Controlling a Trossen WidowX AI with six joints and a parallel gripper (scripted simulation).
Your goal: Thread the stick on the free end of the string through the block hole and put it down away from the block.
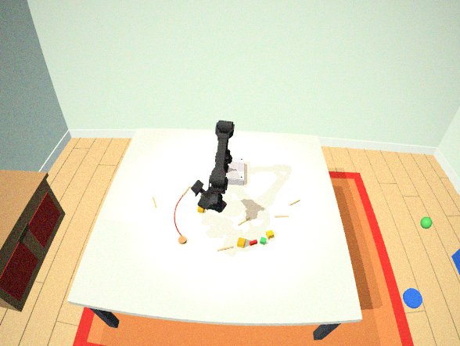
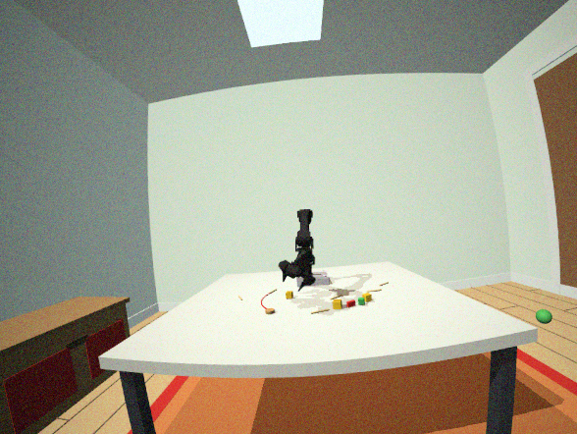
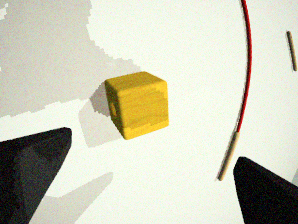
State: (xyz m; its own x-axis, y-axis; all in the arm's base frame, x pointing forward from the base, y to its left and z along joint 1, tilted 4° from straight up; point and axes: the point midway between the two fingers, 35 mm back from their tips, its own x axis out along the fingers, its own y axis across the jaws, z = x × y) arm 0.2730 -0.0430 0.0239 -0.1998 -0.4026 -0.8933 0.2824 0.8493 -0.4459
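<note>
Now: gripper tip 40 mm above the yellow block, 10 mm to the left of it and 10 mm short of it. Also, from my gripper tip: thin wooden stick (120 mm to the right, 100 mm behind, 50 mm below); then red block (280 mm to the left, 170 mm ahead, 40 mm below); then round wooden button (210 mm ahead, 60 mm to the right, 50 mm below).
</note>
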